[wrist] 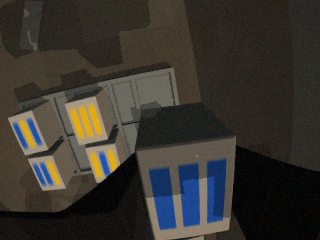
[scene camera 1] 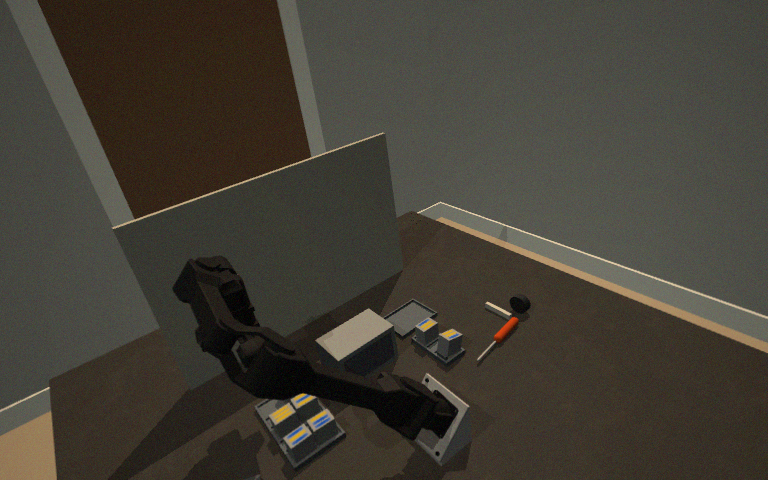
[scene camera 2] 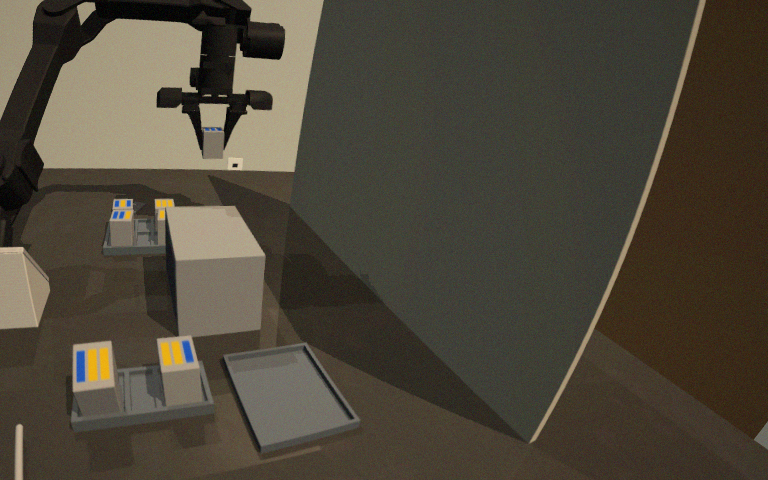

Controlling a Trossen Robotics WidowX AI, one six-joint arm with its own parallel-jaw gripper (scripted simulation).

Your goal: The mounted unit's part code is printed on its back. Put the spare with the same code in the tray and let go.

My gripper (scene camera 2: 212, 149) carries a grey spare. I also see a grey tray (scene camera 2: 287, 398), a mounted unit (scene camera 2: 215, 268), a rack (scene camera 2: 142, 399) and a tall grey panel (scene camera 2: 483, 175).
My gripper is seen too in the wrist view (wrist: 178, 151). The grey tray also shows in scene camera 1 (scene camera 1: 405, 318). The mounted unit shows as well in scene camera 1 (scene camera 1: 365, 344).
